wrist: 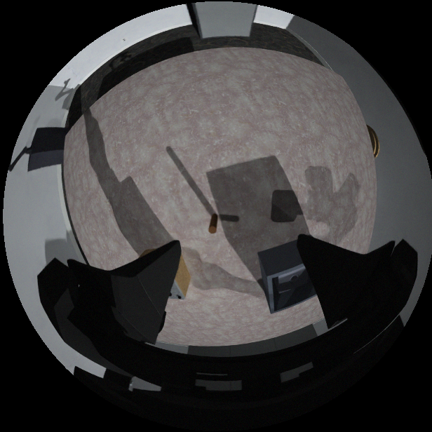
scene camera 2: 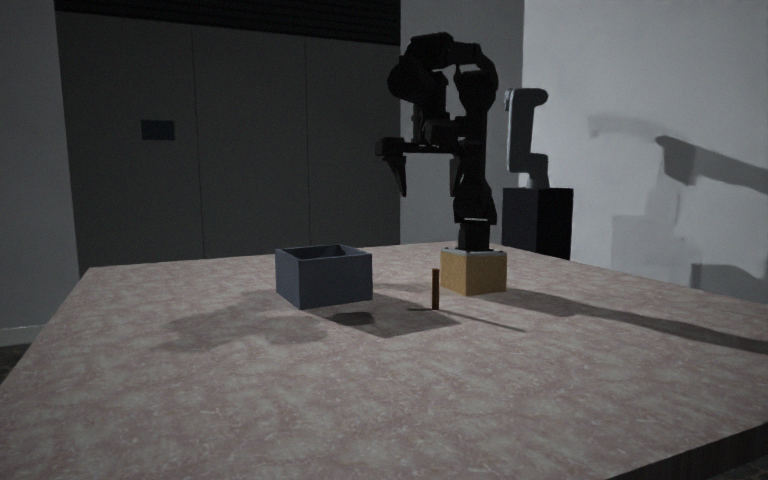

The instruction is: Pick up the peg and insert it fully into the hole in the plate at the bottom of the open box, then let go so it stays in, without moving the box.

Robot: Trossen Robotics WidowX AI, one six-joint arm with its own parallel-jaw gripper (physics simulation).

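Frame: origin at the arm's base, x right, y ahead, z up, level; metres.
Seen in the pictures: gripper, between the fingertips: (scene camera 2: pixel 428 196); arm's base, origin of its link: (scene camera 2: pixel 474 250).
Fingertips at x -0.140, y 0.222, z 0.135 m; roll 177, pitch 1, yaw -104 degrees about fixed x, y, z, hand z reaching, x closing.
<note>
Offsets run from my fingertips to a thing's middle. Level surfaces: height alone.
A thin orange-brown peg {dx +0.037, dy -0.043, dz -0.183 m} (scene camera 2: pixel 435 289) (wrist: pixel 213 224) stands upright on the table, to the right of the box in the scene view. The open blue-grey box {dx +0.240, dy +0.111, dz -0.174 m} (scene camera 2: pixel 335 281) (wrist: pixel 267 280) stands on the table; the right finger covers part of it in the wrist view. Inside it a plate (wrist: pixel 295 281) shows in part, with a dark round mark that may be the hole. My gripper (scene camera 2: pixel 428 195) (wrist: pixel 241 244) is open and empty, pointing down, high above the table. The peg lies ahead of the gap between the fingertips in the wrist view.
The arm's yellow-brown base block (scene camera 2: pixel 473 272) (wrist: pixel 183 272) stands close behind the peg. The pinkish table {dz -0.223 m} (scene camera 2: pixel 339 396) (wrist: pixel 240 100) carries long shadows of the arm, box and peg. A dark pedestal (scene camera 2: pixel 536 220) with a grey shape on it stands behind the table.
</note>
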